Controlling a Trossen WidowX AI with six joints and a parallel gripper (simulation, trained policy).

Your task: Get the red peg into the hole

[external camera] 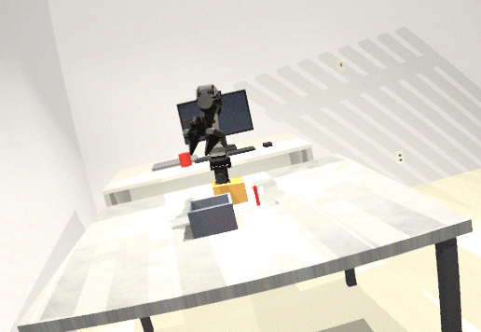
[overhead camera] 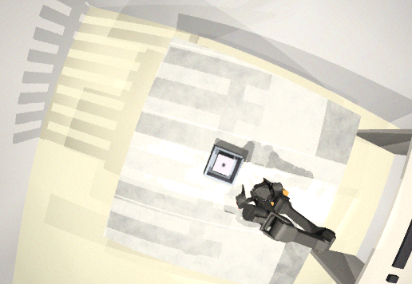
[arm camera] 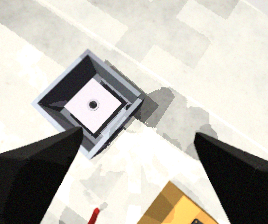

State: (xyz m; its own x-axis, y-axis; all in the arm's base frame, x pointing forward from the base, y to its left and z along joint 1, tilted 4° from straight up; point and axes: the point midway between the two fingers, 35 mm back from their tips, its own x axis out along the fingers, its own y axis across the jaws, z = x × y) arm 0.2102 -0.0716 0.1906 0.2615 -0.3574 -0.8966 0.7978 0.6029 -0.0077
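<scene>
My gripper tip is 220 mm above the red peg, 190 mm to the right of it and 50 mm past it. The rest, counted from my gripper tip: grey box: 230 mm below, 110 mm ahead; then plate: 210 mm below, 110 mm ahead.
</scene>
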